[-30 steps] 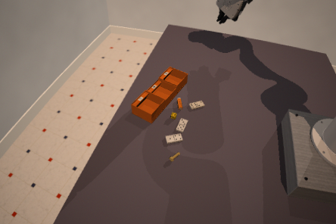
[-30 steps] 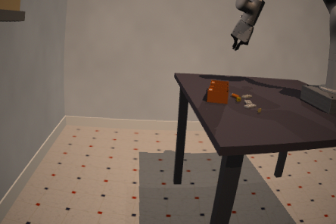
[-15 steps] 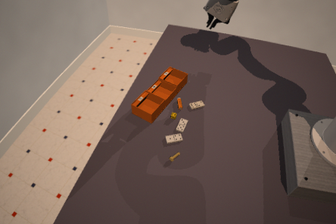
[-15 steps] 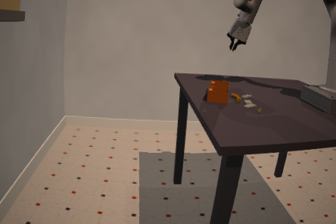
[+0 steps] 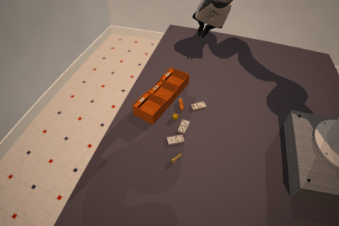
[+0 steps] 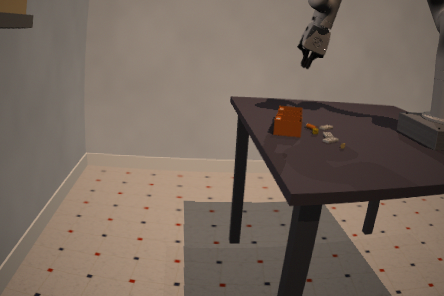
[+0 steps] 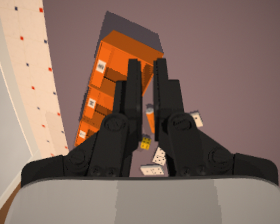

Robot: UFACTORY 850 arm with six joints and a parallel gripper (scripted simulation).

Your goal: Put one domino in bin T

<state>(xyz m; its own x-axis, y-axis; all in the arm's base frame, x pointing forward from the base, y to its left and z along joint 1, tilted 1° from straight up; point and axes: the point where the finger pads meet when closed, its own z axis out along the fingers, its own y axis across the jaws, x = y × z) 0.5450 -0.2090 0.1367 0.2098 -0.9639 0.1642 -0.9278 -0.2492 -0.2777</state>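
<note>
Now: hand 190 mm to the right of the orange bin, 180 mm above it and 70 mm short of it. Also, from my hand: yellow die 260 mm to the left, 200 mm below, 10 mm behind; then orange cylinder 200 mm to the left, 200 mm below, 10 mm behind; then domino 340 mm to the left, 200 mm below, 50 mm behind.
</note>
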